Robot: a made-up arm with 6 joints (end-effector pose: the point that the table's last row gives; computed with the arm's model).
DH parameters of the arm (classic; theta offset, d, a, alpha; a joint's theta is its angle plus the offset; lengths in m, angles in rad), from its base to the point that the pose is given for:
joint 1: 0 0.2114 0 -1.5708
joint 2: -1.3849 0 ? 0
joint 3: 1.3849 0 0.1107 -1.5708
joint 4: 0 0.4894 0 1.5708
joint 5: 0 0 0.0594 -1.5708
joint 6: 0 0.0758 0 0
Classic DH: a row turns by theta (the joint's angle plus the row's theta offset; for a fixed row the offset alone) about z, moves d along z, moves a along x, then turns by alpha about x.
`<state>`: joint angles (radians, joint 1 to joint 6).
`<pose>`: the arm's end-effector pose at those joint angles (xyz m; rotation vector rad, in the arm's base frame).
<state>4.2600 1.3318 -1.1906 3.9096 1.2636 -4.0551</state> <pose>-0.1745 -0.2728 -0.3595 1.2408 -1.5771 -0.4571</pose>
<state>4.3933 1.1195 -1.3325 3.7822 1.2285 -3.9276</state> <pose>-0.1905 -0.4785 -0.2478 1.0539 -1.3845 -0.0101</pose>
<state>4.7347 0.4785 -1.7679 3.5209 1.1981 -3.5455</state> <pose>-0.0014 -0.7499 0.4023 0.3546 -0.7151 1.1473</pose>
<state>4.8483 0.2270 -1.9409 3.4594 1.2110 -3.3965</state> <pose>0.0719 -0.6413 0.6820 0.0077 -0.4147 1.5124</pose>
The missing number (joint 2, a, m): 0.2538
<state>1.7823 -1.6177 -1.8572 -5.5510 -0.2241 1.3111</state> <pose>0.1724 -0.5649 0.7120 0.5252 0.0846 0.6933</pose>
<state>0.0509 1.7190 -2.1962 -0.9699 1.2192 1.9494</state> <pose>0.5764 -0.0125 -0.3416 1.7997 -1.2087 0.2980</pose>
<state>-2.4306 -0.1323 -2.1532 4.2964 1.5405 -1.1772</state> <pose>-0.3000 -0.1691 0.9322 0.7703 -1.6408 -2.5391</pose>
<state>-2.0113 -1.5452 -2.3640 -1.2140 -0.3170 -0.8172</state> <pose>0.3770 0.6237 0.5590 -0.9118 0.2871 -0.9492</pose>
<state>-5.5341 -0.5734 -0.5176 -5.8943 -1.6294 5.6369</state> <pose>0.2849 0.2276 0.4074 0.8686 -0.0344 3.0147</pose>
